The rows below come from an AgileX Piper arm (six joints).
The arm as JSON. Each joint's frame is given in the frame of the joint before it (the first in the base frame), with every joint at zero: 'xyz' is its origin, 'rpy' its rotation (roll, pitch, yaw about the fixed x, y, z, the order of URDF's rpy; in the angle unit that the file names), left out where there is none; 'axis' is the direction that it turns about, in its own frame. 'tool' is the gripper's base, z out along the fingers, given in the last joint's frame.
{
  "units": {
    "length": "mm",
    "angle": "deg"
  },
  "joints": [
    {
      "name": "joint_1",
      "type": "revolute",
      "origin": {
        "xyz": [
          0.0,
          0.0,
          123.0
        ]
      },
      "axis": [
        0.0,
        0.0,
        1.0
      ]
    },
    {
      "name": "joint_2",
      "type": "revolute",
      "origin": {
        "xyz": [
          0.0,
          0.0,
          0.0
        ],
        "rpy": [
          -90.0,
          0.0,
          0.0
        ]
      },
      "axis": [
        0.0,
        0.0,
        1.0
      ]
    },
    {
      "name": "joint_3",
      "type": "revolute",
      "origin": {
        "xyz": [
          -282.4,
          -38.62,
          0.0
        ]
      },
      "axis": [
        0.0,
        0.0,
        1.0
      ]
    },
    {
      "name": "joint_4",
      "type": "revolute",
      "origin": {
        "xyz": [
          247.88,
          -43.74,
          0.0
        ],
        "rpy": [
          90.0,
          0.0,
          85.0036
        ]
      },
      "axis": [
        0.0,
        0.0,
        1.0
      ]
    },
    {
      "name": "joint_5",
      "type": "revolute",
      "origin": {
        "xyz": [
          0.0,
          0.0,
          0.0
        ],
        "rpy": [
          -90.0,
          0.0,
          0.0
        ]
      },
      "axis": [
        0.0,
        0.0,
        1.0
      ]
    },
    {
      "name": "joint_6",
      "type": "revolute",
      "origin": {
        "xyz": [
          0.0,
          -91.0,
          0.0
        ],
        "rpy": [
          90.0,
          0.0,
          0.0
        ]
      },
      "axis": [
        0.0,
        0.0,
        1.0
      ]
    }
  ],
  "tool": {
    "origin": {
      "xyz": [
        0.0,
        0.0,
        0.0
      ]
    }
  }
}
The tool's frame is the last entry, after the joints.
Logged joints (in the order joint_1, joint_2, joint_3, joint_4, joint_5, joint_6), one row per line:
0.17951, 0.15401, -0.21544, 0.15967, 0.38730, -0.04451
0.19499, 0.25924, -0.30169, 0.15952, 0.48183, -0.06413
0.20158, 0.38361, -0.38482, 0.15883, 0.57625, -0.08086
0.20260, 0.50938, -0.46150, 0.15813, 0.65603, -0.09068
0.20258, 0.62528, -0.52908, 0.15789, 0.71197, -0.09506
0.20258, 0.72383, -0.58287, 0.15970, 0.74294, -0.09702
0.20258, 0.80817, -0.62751, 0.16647, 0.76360, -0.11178
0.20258, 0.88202, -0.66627, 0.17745, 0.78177, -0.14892
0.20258, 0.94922, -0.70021, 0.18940, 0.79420, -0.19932
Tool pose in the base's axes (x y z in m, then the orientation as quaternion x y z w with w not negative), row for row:
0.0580, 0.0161, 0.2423, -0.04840, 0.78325, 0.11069, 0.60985
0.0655, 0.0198, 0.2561, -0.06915, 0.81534, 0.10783, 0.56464
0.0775, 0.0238, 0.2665, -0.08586, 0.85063, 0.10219, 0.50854
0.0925, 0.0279, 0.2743, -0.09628, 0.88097, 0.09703, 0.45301
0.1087, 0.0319, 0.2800, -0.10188, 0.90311, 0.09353, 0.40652
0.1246, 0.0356, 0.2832, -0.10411, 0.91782, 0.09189, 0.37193
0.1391, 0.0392, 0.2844, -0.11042, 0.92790, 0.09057, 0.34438
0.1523, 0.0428, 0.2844, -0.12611, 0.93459, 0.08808, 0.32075
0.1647, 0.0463, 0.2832, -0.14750, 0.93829, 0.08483, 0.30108
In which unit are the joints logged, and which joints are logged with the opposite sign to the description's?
The joints are logged in radians. Opposite sign: none.
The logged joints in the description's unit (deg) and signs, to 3 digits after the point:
10.285, 8.824, -12.344, 9.148, 22.191, -2.550
11.172, 14.853, -17.286, 9.140, 27.607, -3.674
11.550, 21.979, -22.049, 9.100, 33.017, -4.633
11.608, 29.185, -26.442, 9.060, 37.588, -5.196
11.607, 35.826, -30.314, 9.046, 40.793, -5.447
11.607, 41.472, -33.396, 9.150, 42.567, -5.559
11.607, 46.305, -35.954, 9.538, 43.751, -6.405
11.607, 50.536, -38.174, 10.167, 44.792, -8.532
11.607, 54.386, -40.119, 10.852, 45.504, -11.420

